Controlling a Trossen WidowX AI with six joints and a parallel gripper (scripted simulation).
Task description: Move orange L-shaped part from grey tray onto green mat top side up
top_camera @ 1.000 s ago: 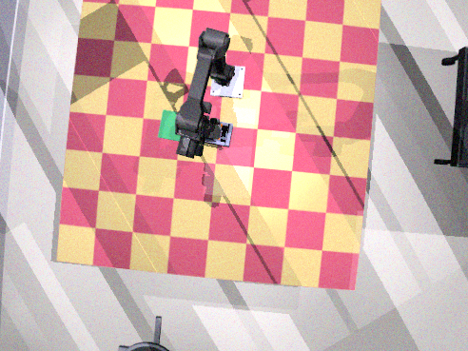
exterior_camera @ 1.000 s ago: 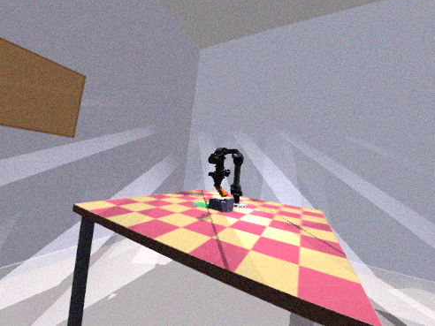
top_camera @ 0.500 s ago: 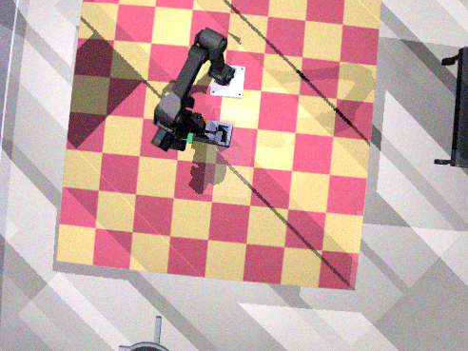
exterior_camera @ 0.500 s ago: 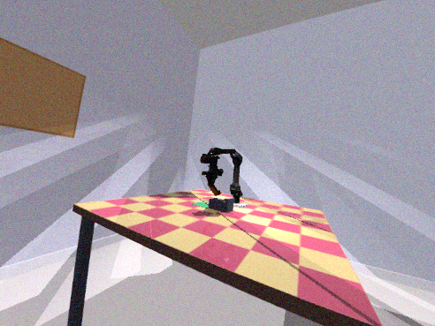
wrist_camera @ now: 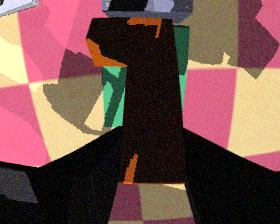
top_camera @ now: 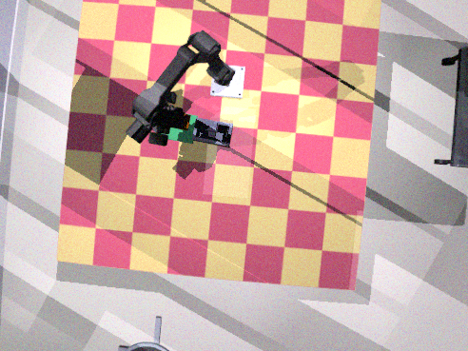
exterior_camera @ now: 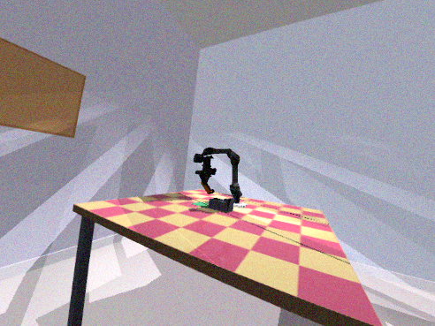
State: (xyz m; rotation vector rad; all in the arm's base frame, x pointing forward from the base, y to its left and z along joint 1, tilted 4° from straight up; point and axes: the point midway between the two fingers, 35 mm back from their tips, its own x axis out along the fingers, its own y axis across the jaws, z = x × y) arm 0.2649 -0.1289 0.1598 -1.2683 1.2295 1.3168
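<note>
The green mat is 10 mm to the left of my gripper tip and 170 mm below it. From my gripper tip the other things lie so: orange L-shaped part 20 mm behind, 30 mm to the left, 30 mm below.
</note>
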